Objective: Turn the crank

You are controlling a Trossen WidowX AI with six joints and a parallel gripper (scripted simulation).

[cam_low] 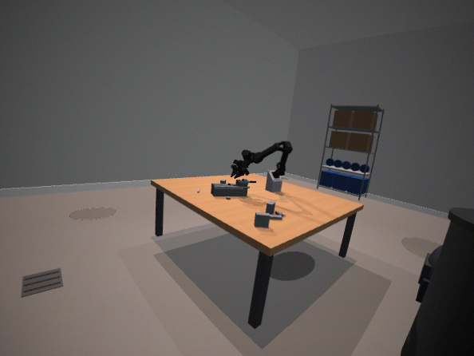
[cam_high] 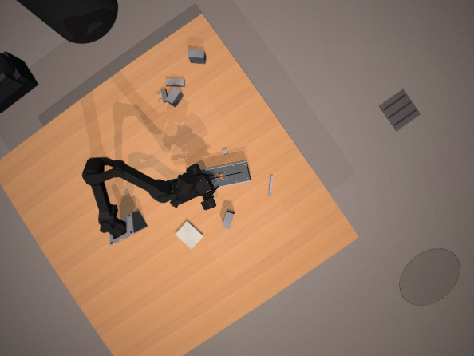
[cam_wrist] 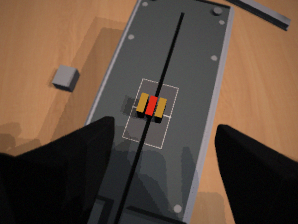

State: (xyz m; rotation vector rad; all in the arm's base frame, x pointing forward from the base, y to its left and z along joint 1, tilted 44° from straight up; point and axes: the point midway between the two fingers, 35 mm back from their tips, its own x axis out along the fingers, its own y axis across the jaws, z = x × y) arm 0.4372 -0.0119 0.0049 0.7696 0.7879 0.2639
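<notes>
Now: the red pointer 50 mm below my gripper tip, 30 mm ahead of it and 10 mm to the left of it. Round my gripper tip: small grey cube (120 mm below, 100 mm to the left, 90 mm ahead); thin grey bar (200 mm ahead, 140 mm to the right, 130 mm below); dark crank handle (140 mm behind, 80 mm to the left, 20 mm below).
</notes>
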